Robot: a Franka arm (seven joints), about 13 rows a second.
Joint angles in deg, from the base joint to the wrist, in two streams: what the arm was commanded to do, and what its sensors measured. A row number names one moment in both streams.
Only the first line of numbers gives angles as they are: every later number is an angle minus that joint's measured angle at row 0.
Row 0, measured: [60.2, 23.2, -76.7, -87.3, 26.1, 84.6, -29.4]
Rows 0 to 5, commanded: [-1.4, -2.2, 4.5, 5.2, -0.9, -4.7, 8.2]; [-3.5, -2.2, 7.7, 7.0, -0.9, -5.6, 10.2]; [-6.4, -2.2, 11.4, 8.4, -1.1, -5.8, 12.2]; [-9.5, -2.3, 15.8, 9.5, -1.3, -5.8, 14.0]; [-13.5, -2.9, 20.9, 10.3, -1.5, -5.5, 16.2]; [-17.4, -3.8, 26.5, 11.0, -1.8, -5.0, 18.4]
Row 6, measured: [-9.5, -1.0, 16.6, 8.9, -0.6, -4.1, 13.9]
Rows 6 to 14, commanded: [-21.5, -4.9, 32.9, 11.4, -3.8, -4.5, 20.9]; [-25.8, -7.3, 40.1, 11.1, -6.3, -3.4, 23.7]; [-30.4, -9.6, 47.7, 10.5, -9.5, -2.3, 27.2]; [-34.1, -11.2, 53.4, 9.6, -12.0, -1.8, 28.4]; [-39.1, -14.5, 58.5, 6.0, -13.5, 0.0, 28.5]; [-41.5, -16.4, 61.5, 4.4, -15.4, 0.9, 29.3]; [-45.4, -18.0, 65.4, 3.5, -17.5, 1.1, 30.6]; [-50.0, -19.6, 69.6, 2.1, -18.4, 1.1, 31.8]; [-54.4, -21.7, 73.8, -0.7, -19.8, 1.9, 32.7]
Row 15, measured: [-46.6, -16.0, 65.9, 6.4, -17.4, -0.6, 30.1]
